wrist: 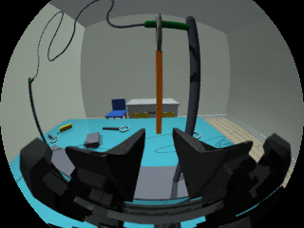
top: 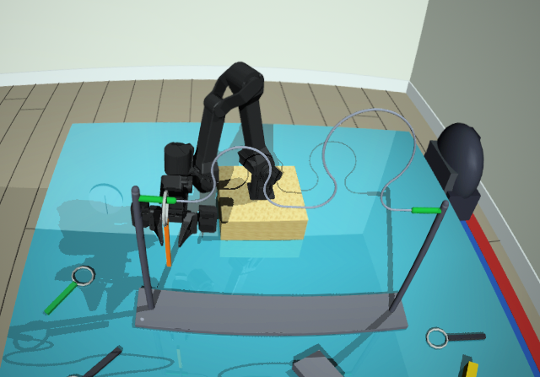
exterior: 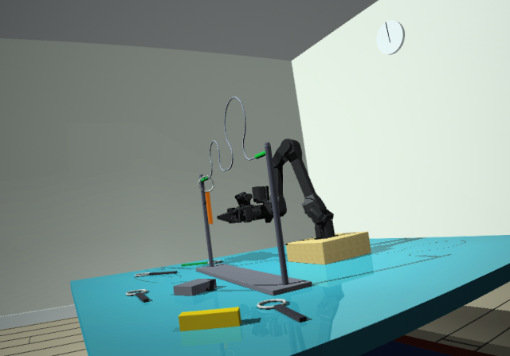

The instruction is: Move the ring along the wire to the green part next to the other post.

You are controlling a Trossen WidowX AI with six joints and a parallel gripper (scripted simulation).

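Right now my gripper tip is 80 mm below the ring with orange handle and 30 mm short of it. The rest, counted from my gripper tip: grey block: 290 mm to the left, 240 mm ahead, 180 mm below; then yellow block: 640 mm to the left, 350 mm ahead, 180 mm below.
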